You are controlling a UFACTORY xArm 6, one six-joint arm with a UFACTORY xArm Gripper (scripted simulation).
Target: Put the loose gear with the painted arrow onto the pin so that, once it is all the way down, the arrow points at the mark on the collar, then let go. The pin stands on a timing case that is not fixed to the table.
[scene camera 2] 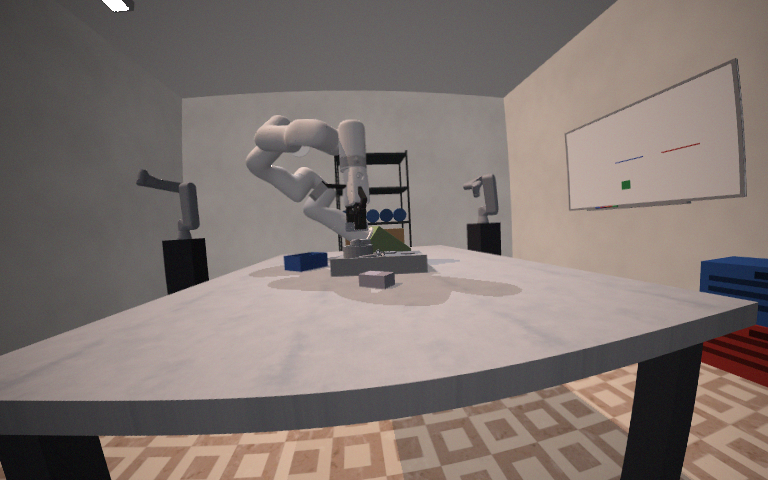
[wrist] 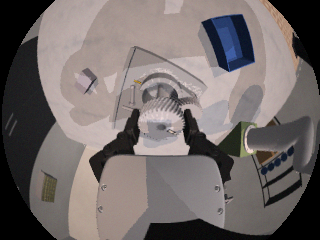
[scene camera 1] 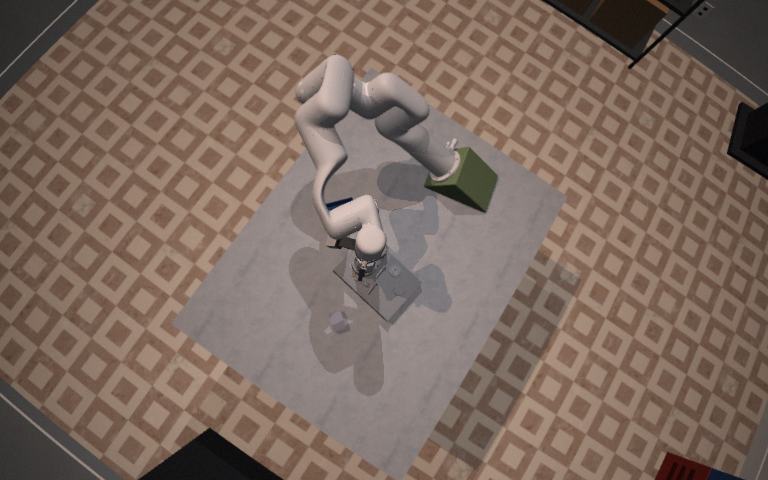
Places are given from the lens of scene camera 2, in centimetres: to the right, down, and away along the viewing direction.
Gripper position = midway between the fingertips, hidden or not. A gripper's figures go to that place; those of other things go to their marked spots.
gripper [scene camera 2: 356, 229]: -8, -3, 67
blue box [scene camera 2: 301, 262]: -24, 7, 68
grey timing case [scene camera 2: 350, 265]: -8, 6, 59
The marked spots on the blue box and the grey timing case are 18 cm apart.
